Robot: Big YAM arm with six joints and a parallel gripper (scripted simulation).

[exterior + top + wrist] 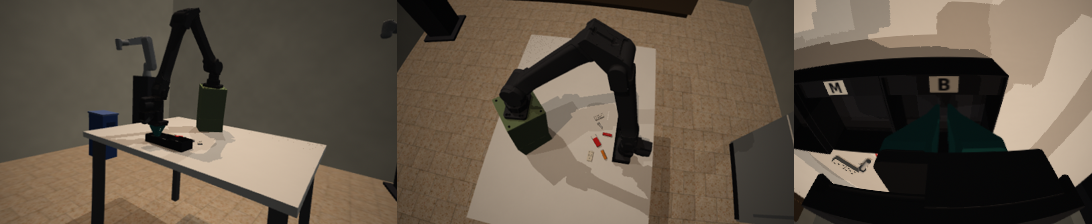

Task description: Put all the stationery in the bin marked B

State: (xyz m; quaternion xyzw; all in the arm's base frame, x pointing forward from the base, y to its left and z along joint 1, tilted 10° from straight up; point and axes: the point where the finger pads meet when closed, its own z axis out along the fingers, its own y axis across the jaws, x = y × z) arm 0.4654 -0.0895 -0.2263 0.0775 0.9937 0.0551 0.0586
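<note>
My hand is 2 cm short of the row of bins and 8 cm to the right of it. Also, from my hand: red block: 13 cm behind, 7 cm to the left, 2 cm below; then beige tile: 15 cm behind, 1 cm to the right, 2 cm below; then orange stick: 8 cm behind, 2 cm below.
</note>
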